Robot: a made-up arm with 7 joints.
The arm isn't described. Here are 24 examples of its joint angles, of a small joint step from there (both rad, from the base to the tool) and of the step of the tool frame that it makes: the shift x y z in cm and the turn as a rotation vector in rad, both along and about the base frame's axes.
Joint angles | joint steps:
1: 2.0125 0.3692 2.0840 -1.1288 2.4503 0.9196 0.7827 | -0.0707 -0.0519 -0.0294 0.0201 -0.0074 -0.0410 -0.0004
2: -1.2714 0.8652 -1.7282 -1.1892 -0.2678 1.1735 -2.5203 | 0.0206 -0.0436 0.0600 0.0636 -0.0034 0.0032 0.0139
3: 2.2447 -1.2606 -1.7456 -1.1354 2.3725 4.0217 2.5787 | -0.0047 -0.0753 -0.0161 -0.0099 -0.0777 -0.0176 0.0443
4: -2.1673 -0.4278 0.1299 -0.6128 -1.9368 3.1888 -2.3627 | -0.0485 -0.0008 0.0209 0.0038 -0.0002 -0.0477 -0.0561
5: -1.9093 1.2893 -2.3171 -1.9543 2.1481 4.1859 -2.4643 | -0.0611 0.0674 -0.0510 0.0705 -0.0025 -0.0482 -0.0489
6: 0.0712 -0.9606 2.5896 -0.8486 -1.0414 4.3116 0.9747 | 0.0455 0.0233 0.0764 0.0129 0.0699 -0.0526 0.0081
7: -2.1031 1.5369 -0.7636 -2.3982 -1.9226 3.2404 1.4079 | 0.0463 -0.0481 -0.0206 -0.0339 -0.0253 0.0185 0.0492
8: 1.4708 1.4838 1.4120 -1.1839 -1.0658 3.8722 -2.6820 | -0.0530 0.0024 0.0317 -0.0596 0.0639 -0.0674 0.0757
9: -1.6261 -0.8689 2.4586 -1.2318 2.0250 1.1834 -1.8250 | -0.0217 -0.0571 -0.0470 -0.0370 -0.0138 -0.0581 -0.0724
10: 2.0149 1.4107 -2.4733 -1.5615 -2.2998 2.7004 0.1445 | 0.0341 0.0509 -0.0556 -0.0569 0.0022 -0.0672 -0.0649
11: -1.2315 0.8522 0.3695 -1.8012 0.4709 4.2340 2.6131 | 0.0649 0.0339 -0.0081 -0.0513 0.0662 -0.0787 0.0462
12: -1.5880 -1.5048 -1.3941 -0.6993 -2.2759 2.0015 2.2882 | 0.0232 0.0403 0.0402 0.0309 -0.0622 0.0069 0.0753
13: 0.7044 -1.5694 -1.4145 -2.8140 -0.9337 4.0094 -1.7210 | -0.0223 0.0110 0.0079 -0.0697 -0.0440 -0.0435 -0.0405
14: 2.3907 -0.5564 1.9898 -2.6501 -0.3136 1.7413 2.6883 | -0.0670 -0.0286 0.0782 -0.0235 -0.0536 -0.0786 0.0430
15: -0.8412 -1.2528 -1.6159 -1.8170 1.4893 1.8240 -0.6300 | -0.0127 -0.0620 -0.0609 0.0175 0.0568 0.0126 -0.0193
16: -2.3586 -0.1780 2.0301 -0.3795 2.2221 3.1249 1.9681 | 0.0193 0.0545 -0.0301 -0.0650 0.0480 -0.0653 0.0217
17: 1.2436 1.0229 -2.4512 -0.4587 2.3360 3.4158 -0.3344 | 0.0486 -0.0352 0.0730 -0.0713 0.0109 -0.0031 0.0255
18: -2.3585 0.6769 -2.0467 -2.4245 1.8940 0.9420 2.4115 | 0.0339 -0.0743 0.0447 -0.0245 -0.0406 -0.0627 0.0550
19: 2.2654 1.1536 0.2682 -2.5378 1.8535 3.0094 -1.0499 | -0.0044 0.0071 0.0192 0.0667 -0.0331 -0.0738 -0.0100
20: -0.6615 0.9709 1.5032 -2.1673 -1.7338 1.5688 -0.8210 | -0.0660 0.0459 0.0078 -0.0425 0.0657 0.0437 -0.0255
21: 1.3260 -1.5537 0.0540 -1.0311 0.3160 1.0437 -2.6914 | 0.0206 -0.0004 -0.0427 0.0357 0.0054 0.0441 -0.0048
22: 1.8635 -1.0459 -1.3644 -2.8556 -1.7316 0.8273 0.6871 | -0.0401 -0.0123 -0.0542 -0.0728 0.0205 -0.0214 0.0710
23: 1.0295 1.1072 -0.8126 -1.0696 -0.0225 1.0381 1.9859 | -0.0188 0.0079 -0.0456 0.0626 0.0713 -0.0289 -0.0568
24: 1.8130 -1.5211 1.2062 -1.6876 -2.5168 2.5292 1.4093 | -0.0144 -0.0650 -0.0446 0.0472 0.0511 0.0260 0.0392
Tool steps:
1: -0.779 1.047 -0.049 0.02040 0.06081 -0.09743
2: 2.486 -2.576 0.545 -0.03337 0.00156 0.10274
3: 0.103 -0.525 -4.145 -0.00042 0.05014 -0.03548
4: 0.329 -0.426 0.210 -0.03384 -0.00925 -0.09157
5: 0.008 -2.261 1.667 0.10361 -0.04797 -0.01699
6: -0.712 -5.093 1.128 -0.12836 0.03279 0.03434
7: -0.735 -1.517 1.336 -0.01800 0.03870 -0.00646
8: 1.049 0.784 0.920 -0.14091 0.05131 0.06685
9: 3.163 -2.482 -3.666 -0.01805 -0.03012 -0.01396
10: -2.829 -0.370 1.005 -0.00038 -0.12792 -0.04819
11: 1.594 2.952 -3.063 0.17976 -0.00568 0.04348
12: -0.058 -0.862 3.508 0.08320 0.05557 -0.05922
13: -0.517 2.031 0.167 -0.10527 0.03277 0.03587
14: 0.115 2.322 -2.220 0.15519 0.04033 -0.01214
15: -1.078 2.199 -4.527 -0.03400 -0.12275 -0.07523
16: 0.043 -3.068 0.283 0.03426 -0.00259 0.07096
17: 0.746 -2.544 1.335 0.12200 0.06897 0.07971
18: -2.175 -1.303 -3.145 -0.15657 -0.01557 0.12952
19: -2.295 0.694 -1.298 -0.01707 0.12813 -0.01550
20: 0.495 -1.976 -0.625 0.05413 0.11983 -0.00707
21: 2.615 -2.181 -0.835 0.08768 0.02755 0.03412
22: -1.769 -1.781 -2.473 -0.01922 0.02942 -0.04243
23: 0.979 -0.669 2.574 0.07821 0.01062 -0.01213
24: 0.963 -2.188 0.403 -0.00456 0.01980 0.05470
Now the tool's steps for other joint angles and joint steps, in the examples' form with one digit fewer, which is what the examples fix.
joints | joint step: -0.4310 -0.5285 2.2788 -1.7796 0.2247 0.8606 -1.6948 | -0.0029 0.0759 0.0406 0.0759 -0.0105 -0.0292 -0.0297
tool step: -2.92 -0.05 5.03 0.0460 0.1120 0.0700
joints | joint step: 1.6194 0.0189 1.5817 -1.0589 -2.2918 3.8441 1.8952 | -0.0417 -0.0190 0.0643 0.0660 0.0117 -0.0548 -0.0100
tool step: 1.28 -1.81 1.65 -0.0112 0.1056 -0.0083
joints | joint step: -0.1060 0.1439 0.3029 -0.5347 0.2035 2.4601 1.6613 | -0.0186 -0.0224 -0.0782 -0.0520 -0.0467 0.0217 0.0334
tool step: 0.67 -1.74 -0.17 -0.0124 0.0149 -0.1262
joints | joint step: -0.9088 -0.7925 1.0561 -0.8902 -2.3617 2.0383 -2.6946 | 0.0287 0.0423 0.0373 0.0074 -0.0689 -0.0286 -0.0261
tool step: -0.21 -0.24 0.39 0.0164 -0.0173 -0.0066
